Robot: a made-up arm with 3 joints. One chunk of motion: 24 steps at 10 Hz.
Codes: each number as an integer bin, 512 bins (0 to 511) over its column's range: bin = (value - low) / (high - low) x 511, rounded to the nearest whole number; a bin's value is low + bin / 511 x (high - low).
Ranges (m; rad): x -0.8..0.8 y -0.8..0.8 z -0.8..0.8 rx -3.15..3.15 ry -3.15..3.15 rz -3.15..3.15
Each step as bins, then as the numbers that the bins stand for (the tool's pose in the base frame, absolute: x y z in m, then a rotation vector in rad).
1 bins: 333 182 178 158 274 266
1 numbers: 0.2427 -0.2301 -0.2427 -1.2021 0.2281 0.1295
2 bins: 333 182 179 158 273 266
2 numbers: 0.2427 -0.2301 -0.2395 -1.2021 0.2158 0.1295
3 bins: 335 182 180 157 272 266
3 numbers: 0.2489 -0.2301 -0.2364 -1.2144 0.2034 0.1295
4 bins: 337 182 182 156 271 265
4 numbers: 0.2552 -0.2301 -0.2301 -1.2267 0.1911 0.1171
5 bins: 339 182 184 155 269 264
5 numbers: 0.2614 -0.2301 -0.2239 -1.2390 0.1664 0.1048
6 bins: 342 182 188 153 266 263
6 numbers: 0.2708 -0.2301 -0.2114 -1.2637 0.1295 0.0925
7 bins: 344 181 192 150 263 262
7 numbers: 0.2771 -0.2333 -0.1988 -1.3007 0.0925 0.0801
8 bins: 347 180 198 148 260 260
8 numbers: 0.2865 -0.2364 -0.1800 -1.3253 0.0555 0.0555
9 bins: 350 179 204 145 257 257
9 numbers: 0.2959 -0.2395 -0.1613 -1.3623 0.0185 0.0185
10 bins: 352 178 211 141 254 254
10 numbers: 0.3022 -0.2427 -0.1393 -1.4116 -0.0185 -0.0185
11 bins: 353 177 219 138 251 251
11 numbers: 0.3053 -0.2458 -0.1143 -1.4486 -0.0555 -0.0555
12 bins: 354 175 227 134 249 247
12 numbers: 0.3084 -0.2521 -0.0892 -1.4979 -0.0801 -0.1048
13 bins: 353 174 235 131 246 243
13 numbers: 0.3053 -0.2552 -0.0642 -1.5349 -0.1171 -0.1541
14 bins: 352 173 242 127 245 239
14 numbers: 0.3022 -0.2583 -0.0423 -1.5842 -0.1295 -0.2034
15 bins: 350 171 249 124 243 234
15 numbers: 0.2959 -0.2646 -0.0204 -1.6212 -0.1541 -0.2651
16 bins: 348 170 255 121 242 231
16 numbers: 0.2896 -0.2677 -0.0016 -1.6582 -0.1664 -0.3021
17 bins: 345 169 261 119 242 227
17 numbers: 0.2802 -0.2708 0.0172 -1.6829 -0.1664 -0.3514
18 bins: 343 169 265 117 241 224
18 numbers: 0.2740 -0.2708 0.0297 -1.7075 -0.1788 -0.3884
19 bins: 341 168 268 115 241 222
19 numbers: 0.2677 -0.2740 0.0391 -1.7322 -0.1788 -0.4130
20 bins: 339 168 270 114 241 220
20 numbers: 0.2614 -0.2740 0.0454 -1.7445 -0.1788 -0.4377
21 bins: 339 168 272 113 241 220
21 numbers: 0.2614 -0.2740 0.0517 -1.7568 -0.1788 -0.4377
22 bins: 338 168 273 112 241 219
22 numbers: 0.2583 -0.2740 0.0548 -1.7692 -0.1788 -0.4500
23 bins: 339 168 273 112 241 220
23 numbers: 0.2614 -0.2740 0.0548 -1.7692 -0.1788 -0.4377
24 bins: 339 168 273 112 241 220
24 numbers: 0.2614 -0.2740 0.0548 -1.7692 -0.1788 -0.4377
